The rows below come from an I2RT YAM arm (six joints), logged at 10 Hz.
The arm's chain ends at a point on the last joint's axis. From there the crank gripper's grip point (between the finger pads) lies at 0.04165 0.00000 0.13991 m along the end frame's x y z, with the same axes.
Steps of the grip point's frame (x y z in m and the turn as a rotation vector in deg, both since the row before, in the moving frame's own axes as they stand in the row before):
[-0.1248, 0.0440, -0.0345, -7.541, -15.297, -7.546]
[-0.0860, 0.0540, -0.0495, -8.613, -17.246, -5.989]
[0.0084, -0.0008, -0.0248, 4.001, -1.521, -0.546]
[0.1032, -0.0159, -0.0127, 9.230, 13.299, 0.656]
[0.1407, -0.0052, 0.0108, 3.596, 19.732, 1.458]
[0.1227, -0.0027, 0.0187, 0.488, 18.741, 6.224]
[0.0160, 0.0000, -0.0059, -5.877, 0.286, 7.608]
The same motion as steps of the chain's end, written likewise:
[-0.0875, 0.0281, -0.0396, -7.541, -15.297, -7.546]
[-0.0437, 0.0346, -0.0543, -8.613, -17.246, -5.989]
[0.0122, 0.0094, -0.0255, 4.001, -1.521, -0.546]
[0.0721, 0.0049, 0.0023, 9.230, 13.299, 0.656]
[0.0958, 0.0013, 0.0333, 3.596, 19.732, 1.458]
[0.0802, -0.0085, 0.0395, 0.488, 18.741, 6.224]
[0.0166, -0.0198, -0.0047, -5.877, 0.286, 7.608]

